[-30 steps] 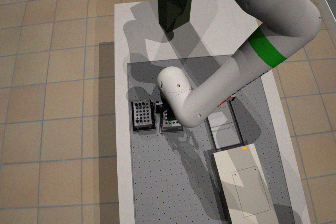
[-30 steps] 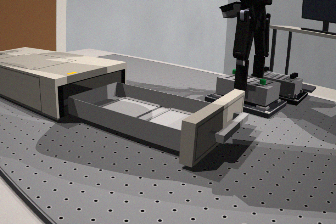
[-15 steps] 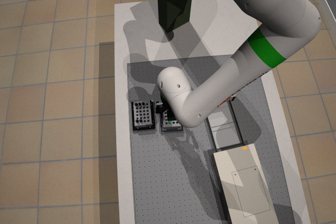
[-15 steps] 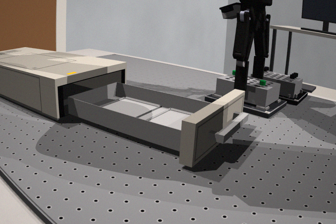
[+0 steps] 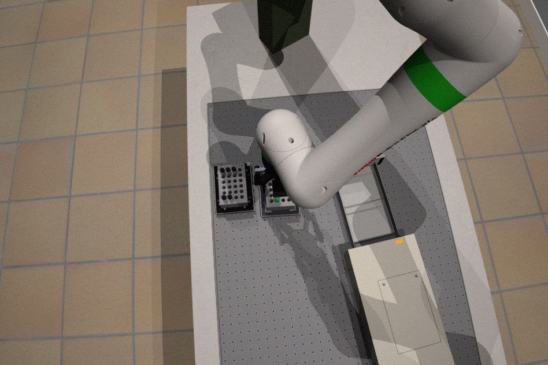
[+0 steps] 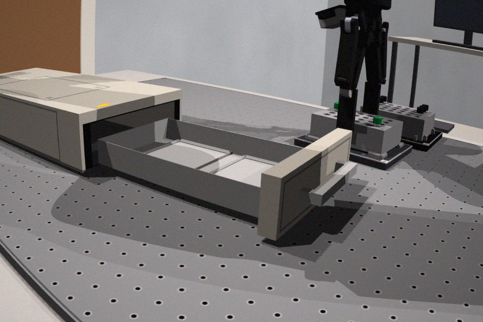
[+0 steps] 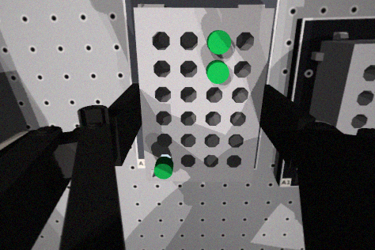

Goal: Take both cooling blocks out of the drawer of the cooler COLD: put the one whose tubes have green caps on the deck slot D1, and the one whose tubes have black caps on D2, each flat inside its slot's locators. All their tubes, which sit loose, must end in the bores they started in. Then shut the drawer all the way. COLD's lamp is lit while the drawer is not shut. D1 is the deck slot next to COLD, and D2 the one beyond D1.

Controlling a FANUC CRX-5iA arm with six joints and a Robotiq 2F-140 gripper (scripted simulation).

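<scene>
My hand is 6 cm above the slot D1. From my hand the other things lie so: slot D2: 14 cm to the right, 6 cm below, 1 cm behind; then drawer: 26 cm to the left, 4 cm ahead, 3 cm below.
</scene>
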